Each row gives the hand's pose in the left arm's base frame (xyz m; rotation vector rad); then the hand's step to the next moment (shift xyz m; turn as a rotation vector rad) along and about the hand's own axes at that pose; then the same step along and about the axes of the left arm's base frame.
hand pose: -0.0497 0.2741 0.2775 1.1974 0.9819 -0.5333
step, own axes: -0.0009 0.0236 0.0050 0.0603 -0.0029 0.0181
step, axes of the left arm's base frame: 0.0200 0.0027 0.0133 0.0343 -0.0093 -0.0521
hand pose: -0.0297 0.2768 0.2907 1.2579 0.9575 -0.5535
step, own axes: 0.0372 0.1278 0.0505 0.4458 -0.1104 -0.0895
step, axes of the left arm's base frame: 0.1367 -0.0100 0.0383 0.1163 0.1219 -0.4365
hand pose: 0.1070 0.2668 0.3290 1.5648 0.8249 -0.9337
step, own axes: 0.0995 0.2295 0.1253 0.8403 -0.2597 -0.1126
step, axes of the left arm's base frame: 0.2293 -0.1603 -0.0016 0.1657 0.1837 -0.8515
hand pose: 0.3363 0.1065 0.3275 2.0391 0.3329 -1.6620
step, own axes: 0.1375 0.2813 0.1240 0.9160 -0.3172 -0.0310
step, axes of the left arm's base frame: 0.0607 -0.3187 -0.0905 0.0865 0.1825 -0.9486
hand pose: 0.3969 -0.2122 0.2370 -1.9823 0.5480 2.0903
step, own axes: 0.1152 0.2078 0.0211 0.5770 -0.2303 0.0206
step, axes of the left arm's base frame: -0.1105 -0.1921 -0.0881 0.0300 0.1589 -0.6002
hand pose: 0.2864 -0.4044 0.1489 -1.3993 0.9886 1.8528
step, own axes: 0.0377 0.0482 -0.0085 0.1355 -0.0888 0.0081
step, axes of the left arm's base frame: -0.0448 -0.0319 -0.0281 0.0338 0.0587 -0.1474
